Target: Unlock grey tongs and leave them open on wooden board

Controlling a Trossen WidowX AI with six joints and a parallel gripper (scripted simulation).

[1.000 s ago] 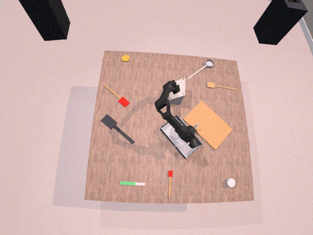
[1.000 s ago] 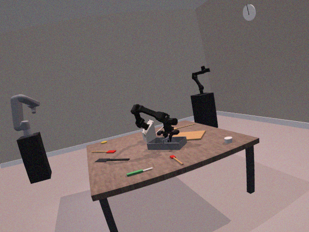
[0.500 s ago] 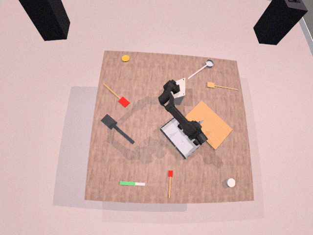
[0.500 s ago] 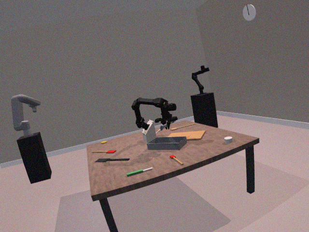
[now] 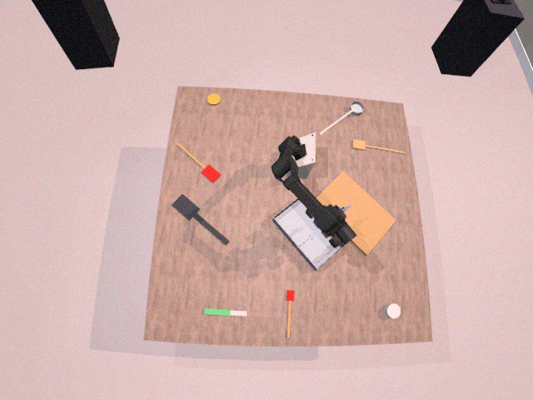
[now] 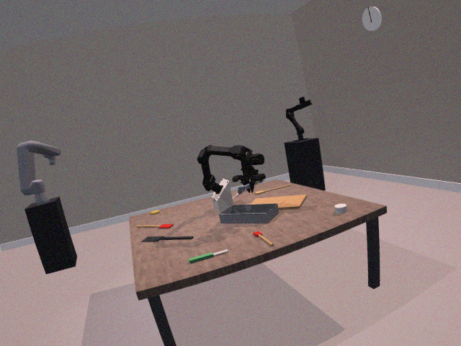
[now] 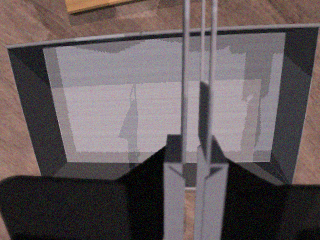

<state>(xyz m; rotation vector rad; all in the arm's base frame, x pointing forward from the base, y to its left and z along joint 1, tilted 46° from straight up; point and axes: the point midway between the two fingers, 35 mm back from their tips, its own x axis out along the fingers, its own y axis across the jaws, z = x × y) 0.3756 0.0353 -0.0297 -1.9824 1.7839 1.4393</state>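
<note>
My gripper tip is 7 cm to the right of the black lock piece, 4 cm below it and 4 cm past it. From my gripper tip the other things lie so: grey roasting tin (12 cm below, 3 cm to the right, 2 cm behind); tong arm (4 cm above); board (22 cm to the left, 14 cm below, 11 cm behind).
</note>
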